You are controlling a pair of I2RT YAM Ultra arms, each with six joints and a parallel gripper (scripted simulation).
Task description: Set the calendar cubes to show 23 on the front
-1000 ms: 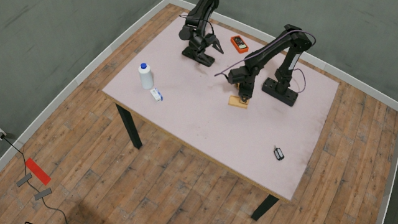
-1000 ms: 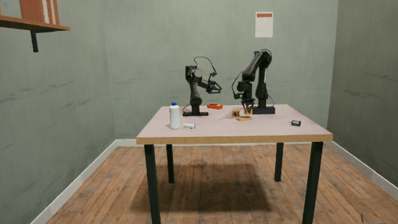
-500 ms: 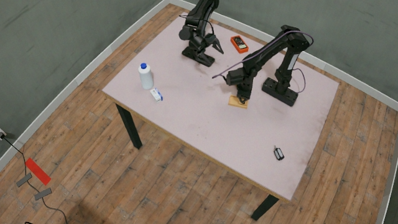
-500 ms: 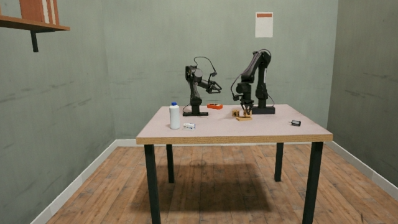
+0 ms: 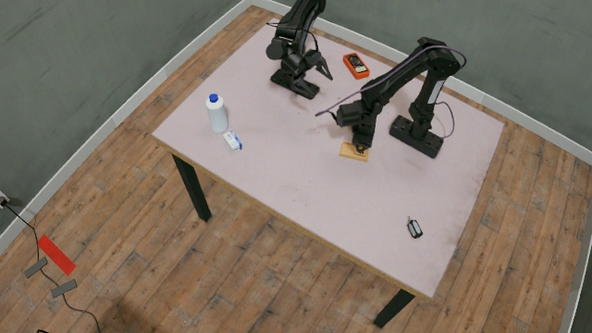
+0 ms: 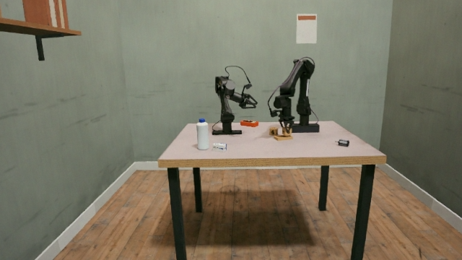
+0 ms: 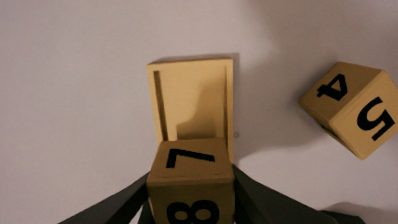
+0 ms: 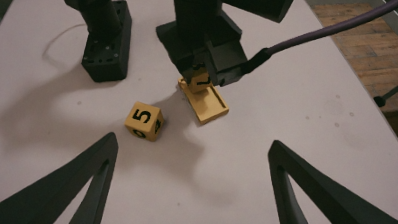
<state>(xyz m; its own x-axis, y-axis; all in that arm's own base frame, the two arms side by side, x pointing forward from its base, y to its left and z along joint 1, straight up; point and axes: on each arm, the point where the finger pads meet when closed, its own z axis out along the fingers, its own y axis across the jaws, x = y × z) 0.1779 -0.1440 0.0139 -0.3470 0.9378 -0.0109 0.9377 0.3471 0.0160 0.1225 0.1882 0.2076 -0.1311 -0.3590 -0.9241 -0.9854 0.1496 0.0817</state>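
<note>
My left hand is 2 cm to the left of the wooden tray and 4 cm above it. From my left hand the other things lie so: number cube (1 cm to the left); white bottle (16 cm ahead, 50 cm to the right, 3 cm above); black object (17 cm ahead, 29 cm to the left, 4 cm below).
</note>
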